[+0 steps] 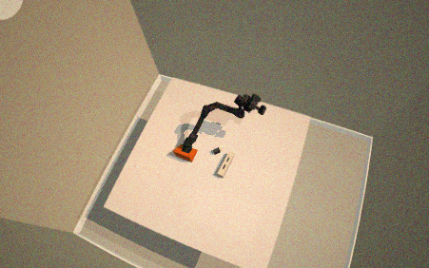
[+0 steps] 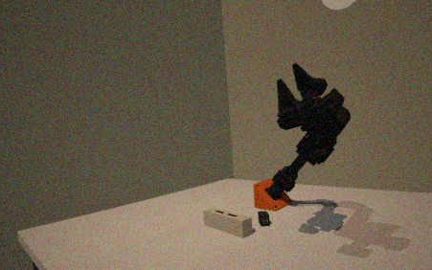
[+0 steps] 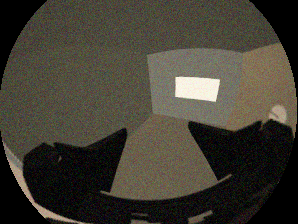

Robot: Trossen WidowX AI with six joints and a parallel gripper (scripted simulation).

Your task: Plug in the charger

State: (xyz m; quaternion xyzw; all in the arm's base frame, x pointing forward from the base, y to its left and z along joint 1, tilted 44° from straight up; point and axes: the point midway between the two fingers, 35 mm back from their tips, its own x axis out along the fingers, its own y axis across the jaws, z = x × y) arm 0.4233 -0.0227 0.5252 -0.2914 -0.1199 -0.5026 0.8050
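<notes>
Now: gripper tip 230 mm past the black two-prong charger, 240 mm to the left of it and 450 mm above it.
</notes>
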